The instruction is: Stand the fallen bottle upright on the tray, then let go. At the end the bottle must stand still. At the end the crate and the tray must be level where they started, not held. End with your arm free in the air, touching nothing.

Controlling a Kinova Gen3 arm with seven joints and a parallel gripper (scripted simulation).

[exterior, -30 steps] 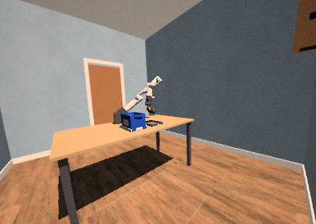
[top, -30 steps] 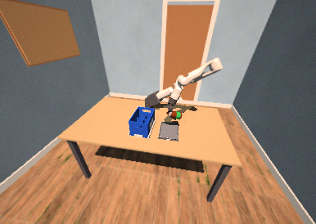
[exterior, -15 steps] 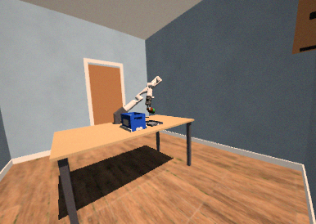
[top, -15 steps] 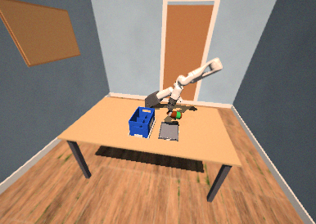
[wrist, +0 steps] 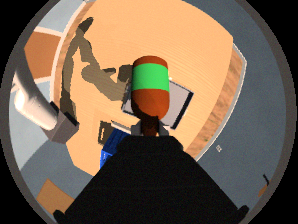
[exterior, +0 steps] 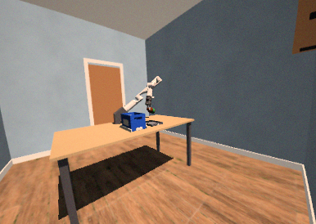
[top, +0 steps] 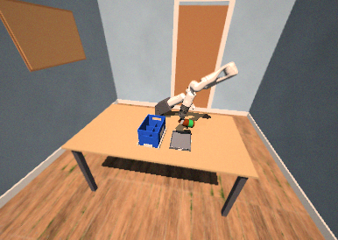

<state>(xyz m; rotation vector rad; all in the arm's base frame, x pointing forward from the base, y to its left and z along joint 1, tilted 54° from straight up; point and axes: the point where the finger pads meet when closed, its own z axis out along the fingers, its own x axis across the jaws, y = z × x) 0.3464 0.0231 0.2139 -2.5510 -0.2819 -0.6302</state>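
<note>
Now: hand 40 mm to the right of the bottle, 20 mm past it and 20 mm above it. From my hand the other things lie so: blue crate: 260 mm to the right, 120 mm below, 50 mm ahead; tray: 190 mm below, 30 mm ahead, 20 mm to the left.
</note>
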